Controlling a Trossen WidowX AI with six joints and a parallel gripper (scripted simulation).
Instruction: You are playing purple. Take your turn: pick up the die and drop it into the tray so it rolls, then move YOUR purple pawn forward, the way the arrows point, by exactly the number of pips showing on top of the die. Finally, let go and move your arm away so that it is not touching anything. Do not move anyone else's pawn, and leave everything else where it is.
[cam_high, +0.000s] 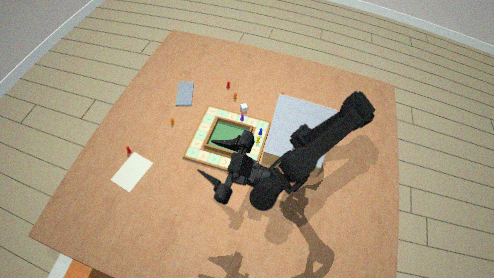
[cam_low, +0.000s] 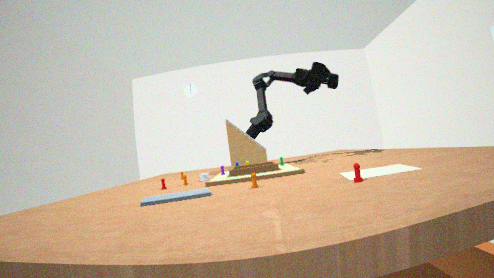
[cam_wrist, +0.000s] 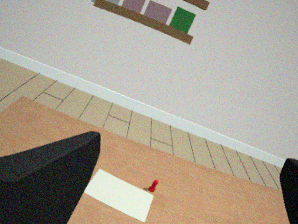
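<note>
The white die lies 60 mm ahead of my gripper tip, 490 mm to the right of it and 340 mm below it. Round my gripper tip: green pawn: 20 mm behind, 200 mm to the right, 320 mm below; then green tray: 60 mm ahead, 310 mm to the right, 340 mm below; then yellow pawn: 60 mm behind, 340 mm to the right, 320 mm below.
</note>
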